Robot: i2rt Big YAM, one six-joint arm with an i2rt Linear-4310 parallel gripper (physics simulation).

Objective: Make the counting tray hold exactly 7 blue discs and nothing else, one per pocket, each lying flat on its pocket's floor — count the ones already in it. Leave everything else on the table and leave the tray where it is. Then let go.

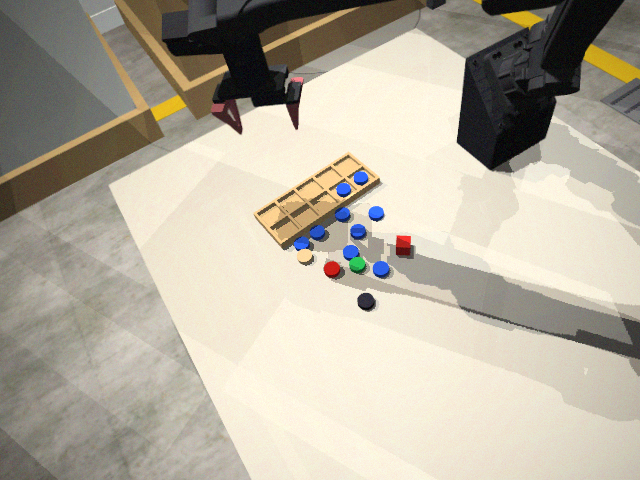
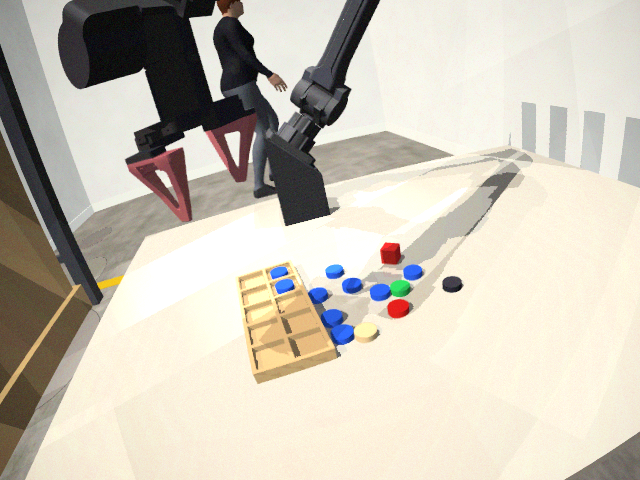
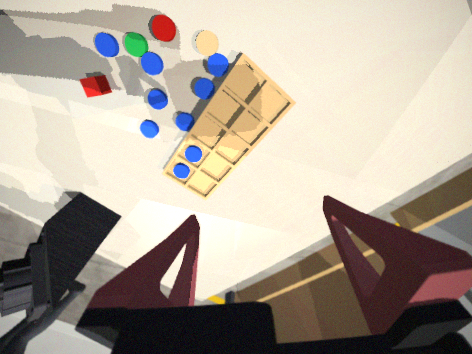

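Observation:
The wooden counting tray (image 1: 283, 244) (image 2: 297, 365) (image 3: 270, 80) has two rows of pockets. Two blue discs lie flat in adjacent pockets of one row: the end disc (image 1: 360, 177) (image 2: 279, 272) (image 3: 181, 170) and its neighbour (image 1: 343, 189) (image 2: 284, 285) (image 3: 193, 153). Several loose blue discs lie on the table; three are close along the tray's long side: one (image 1: 342, 214) (image 2: 318, 295) (image 3: 184, 121), another (image 1: 316, 232) (image 2: 331, 318) (image 3: 204, 88) and a third (image 1: 301, 243) (image 2: 342, 334) (image 3: 218, 65). My gripper (image 1: 268, 131) (image 2: 214, 200) (image 3: 258, 211) is open and empty, above the table and off the tray's opposite long side.
A tan disc (image 1: 305, 256) (image 2: 365, 332) (image 3: 206, 42), red disc (image 1: 331, 269) (image 2: 398, 308), green disc (image 1: 357, 264) (image 2: 399, 288), black disc (image 1: 366, 301) (image 2: 451, 284) and red cube (image 1: 403, 245) (image 2: 390, 253) (image 3: 96, 86) lie around the loose blue discs. A black arm base (image 1: 504, 118) stands farther back.

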